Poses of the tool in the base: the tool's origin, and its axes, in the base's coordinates. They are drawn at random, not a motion.
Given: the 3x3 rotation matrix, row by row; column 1 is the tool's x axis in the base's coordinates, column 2 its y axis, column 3 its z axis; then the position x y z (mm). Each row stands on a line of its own.
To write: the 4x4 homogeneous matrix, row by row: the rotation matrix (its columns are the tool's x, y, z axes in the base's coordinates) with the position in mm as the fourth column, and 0 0 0 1 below. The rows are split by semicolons. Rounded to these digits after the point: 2 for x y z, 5 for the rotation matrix.
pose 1, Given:
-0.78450 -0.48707 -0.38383
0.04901 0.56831 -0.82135
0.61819 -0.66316 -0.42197
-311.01 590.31 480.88
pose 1, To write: -0.78450 -0.48707 -0.38383 -311.01; 0.04901 0.56831 -0.82135 590.31; 0.61819 -0.66316 -0.42197 480.88; 0 0 0 1
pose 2, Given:
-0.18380 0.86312 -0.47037
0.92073 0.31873 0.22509
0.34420 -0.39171 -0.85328
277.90 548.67 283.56
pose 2, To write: -0.18380 0.86312 -0.47037 277.90; 0.92073 0.31873 0.22509 548.67; 0.34420 -0.39171 -0.85328 283.56; 0 0 0 1
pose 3, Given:
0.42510 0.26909 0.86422
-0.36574 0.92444 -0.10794
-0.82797 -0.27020 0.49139
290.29 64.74 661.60
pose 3, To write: 0.42510 0.26909 0.86422 290.29; -0.36574 0.92444 -0.10794 64.74; -0.82797 -0.27020 0.49139 661.60; 0 0 0 1
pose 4, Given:
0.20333 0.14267 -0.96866
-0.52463 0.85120 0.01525
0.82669 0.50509 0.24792
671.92 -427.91 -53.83
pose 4, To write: 0.20333 0.14267 -0.96866 671.92; -0.52463 0.85120 0.01525 -427.91; 0.82669 0.50509 0.24792 -53.83; 0 0 0 1
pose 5, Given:
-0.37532 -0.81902 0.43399
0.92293 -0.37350 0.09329
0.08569 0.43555 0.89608
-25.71 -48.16 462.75
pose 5, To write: -0.37532 -0.81902 0.43399 -25.71; 0.92293 -0.37350 0.09329 -48.16; 0.08569 0.43555 0.89608 462.75; 0 0 0 1
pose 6, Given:
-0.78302 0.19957 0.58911
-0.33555 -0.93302 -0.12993
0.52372 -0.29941 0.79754
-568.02 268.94 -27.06
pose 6, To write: -0.78302 0.19957 0.58911 -568.02; -0.33555 -0.93302 -0.12993 268.94; 0.52372 -0.29941 0.79754 -27.06; 0 0 0 1
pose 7, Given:
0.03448 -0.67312 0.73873
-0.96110 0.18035 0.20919
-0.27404 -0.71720 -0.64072
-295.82 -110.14 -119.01
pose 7, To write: 0.03448 -0.67312 0.73873 -295.82; -0.96110 0.18035 0.20919 -110.14; -0.27404 -0.71720 -0.64072 -119.01; 0 0 0 1
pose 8, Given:
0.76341 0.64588 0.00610
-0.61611 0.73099 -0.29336
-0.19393 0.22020 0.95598
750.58 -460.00 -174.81
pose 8, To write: 0.76341 0.64588 0.00610 750.58; -0.61611 0.73099 -0.29336 -460.00; -0.19393 0.22020 0.95598 -174.81; 0 0 0 1
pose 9, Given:
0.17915 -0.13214 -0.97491
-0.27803 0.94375 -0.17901
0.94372 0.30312 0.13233
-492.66 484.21 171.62
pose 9, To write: 0.17915 -0.13214 -0.97491 -492.66; -0.27803 0.94375 -0.17901 484.21; 0.94372 0.30312 0.13233 171.62; 0 0 0 1
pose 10, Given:
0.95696 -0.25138 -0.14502
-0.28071 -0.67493 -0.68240
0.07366 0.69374 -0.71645
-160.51 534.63 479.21
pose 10, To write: 0.95696 -0.25138 -0.14502 -160.51; -0.28071 -0.67493 -0.68240 534.63; 0.07366 0.69374 -0.71645 479.21; 0 0 0 1
